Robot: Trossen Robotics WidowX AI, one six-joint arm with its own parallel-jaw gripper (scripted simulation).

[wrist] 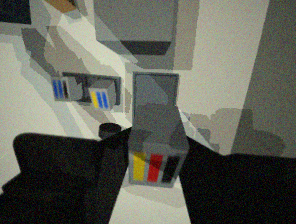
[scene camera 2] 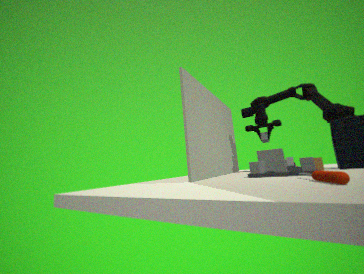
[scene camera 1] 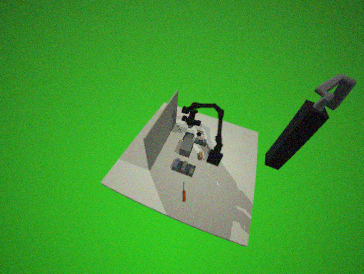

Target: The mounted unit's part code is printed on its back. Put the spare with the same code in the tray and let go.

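There's a grey spare here, and my gripper (wrist: 154, 132) carries the grey spare.
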